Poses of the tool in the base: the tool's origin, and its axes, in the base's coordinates. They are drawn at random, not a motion.
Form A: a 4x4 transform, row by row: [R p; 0 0 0 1], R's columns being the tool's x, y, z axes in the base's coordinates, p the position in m. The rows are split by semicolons.
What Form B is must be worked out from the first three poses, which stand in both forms.
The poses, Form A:
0.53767, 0.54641, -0.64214, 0.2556; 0.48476, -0.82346, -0.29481, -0.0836; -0.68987, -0.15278, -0.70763, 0.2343; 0, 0, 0, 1
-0.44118, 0.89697, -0.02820, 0.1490; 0.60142, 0.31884, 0.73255, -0.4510; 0.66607, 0.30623, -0.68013, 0.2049; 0, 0, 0, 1
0.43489, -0.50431, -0.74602, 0.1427; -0.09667, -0.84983, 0.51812, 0.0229; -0.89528, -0.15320, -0.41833, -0.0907; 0, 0, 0, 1
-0.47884, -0.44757, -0.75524, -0.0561; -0.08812, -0.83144, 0.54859, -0.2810; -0.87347, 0.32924, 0.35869, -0.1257; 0, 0, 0, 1
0.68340, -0.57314, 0.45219, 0.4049; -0.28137, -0.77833, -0.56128, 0.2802; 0.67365, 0.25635, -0.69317, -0.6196; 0, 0, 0, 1
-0.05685, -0.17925, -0.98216, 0.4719; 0.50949, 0.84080, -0.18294, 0.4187; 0.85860, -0.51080, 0.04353, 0.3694; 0, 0, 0, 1
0.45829, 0.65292, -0.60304, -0.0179; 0.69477, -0.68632, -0.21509, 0.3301; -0.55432, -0.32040, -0.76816, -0.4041; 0, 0, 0, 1
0.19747, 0.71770, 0.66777, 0.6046; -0.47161, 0.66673, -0.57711, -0.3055; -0.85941, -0.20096, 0.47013, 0.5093; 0, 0, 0, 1
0.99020, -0.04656, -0.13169, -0.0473; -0.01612, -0.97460, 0.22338, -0.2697; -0.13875, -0.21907, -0.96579, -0.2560; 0, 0, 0, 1
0.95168, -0.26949, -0.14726, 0.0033; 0.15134, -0.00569, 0.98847, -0.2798; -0.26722, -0.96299, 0.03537, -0.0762; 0, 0, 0, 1
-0.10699, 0.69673, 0.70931, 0.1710; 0.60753, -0.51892, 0.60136, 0.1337; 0.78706, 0.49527, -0.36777, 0.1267; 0, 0, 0, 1
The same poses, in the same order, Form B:
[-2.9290, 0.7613, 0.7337, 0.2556, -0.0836, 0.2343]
[2.7185, -0.7289, 2.2037, 0.1490, -0.4510, 0.2049]
[-2.7905, 1.1091, -0.2187, 0.1427, 0.0229, -0.0907]
[0.7426, 1.0623, -2.9596, -0.0561, -0.2810, -0.1257]
[2.7874, -0.7391, -0.3906, 0.4049, 0.2802, -0.6196]
[-1.4858, -1.0325, 1.6819, 0.4719, 0.4187, 0.3694]
[-2.7464, 0.5875, 0.9877, -0.0179, 0.3301, -0.4041]
[-0.4040, 1.0341, -1.1743, 0.6046, -0.3055, 0.5093]
[-2.9185, 0.1392, -0.0163, -0.0473, -0.2697, -0.2560]
[-1.5341, 0.2705, 0.1577, 0.0033, -0.2798, -0.0762]
[2.2095, -0.9060, 1.7451, 0.1710, 0.1337, 0.1267]

